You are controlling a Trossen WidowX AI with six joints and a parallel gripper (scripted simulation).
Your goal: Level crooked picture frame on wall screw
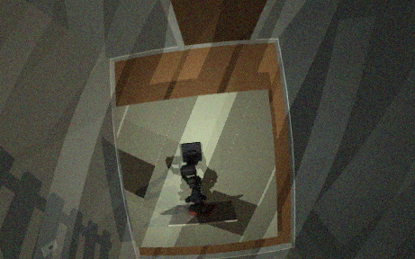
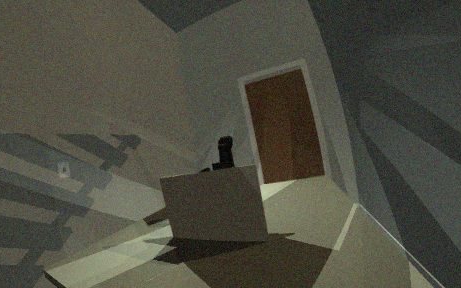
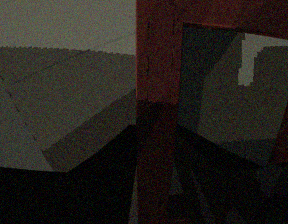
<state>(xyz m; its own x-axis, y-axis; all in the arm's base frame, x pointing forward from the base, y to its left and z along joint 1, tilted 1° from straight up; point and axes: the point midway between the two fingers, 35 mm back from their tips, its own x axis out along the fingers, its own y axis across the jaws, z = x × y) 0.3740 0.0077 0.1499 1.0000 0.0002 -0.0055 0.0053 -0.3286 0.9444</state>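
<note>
Right now the picture frame is 5 cm below my gripper tip, 2 cm to the left of it and 1 cm ahead of it. From my gripper tip the other things lie so: wall panel 6 cm below, 2 cm to the left, 2 cm ahead.
</note>
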